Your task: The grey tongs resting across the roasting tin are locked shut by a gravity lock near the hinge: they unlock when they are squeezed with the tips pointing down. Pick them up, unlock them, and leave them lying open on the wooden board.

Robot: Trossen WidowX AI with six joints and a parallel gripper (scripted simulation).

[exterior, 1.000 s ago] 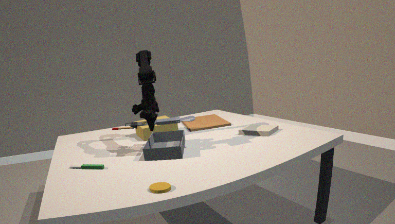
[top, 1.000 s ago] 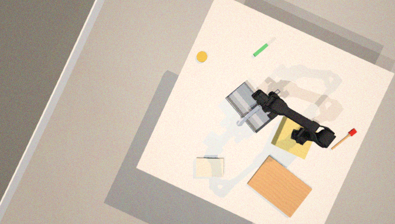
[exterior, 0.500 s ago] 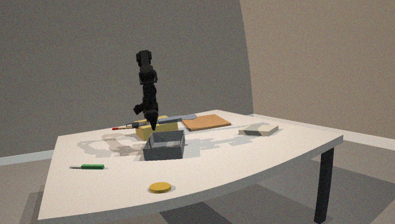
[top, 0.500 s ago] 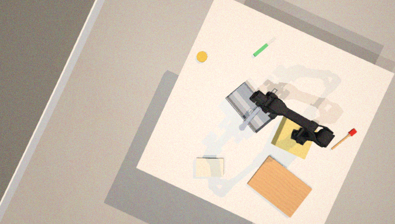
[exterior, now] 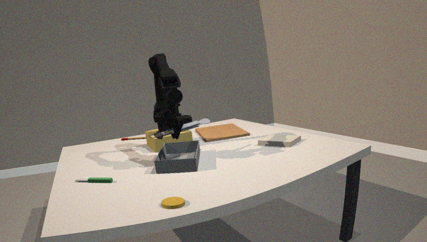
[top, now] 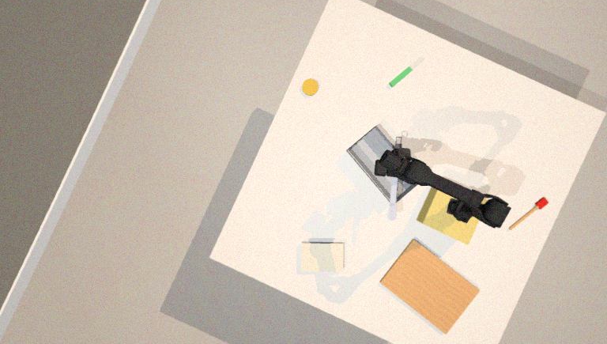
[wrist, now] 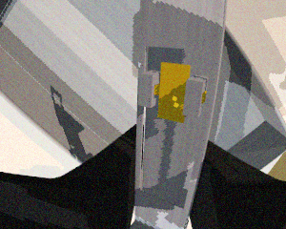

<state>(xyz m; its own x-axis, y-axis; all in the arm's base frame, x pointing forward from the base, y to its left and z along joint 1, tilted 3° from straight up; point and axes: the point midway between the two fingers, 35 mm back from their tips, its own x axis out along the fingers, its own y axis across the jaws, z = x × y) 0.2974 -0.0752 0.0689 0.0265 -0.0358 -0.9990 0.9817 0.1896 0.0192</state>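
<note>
The yellow lock piece is 40 mm above my gripper tip, 30 mm to the right of it and 10 mm ahead of it. From my gripper tip the other things lie so: grey roasting tin (70 mm below, 20 mm ahead, 10 mm to the right); yellow disc (430 mm ahead, 240 mm to the right, 90 mm below); cream slab (450 mm to the left, 160 mm ahead, 90 mm below).
</note>
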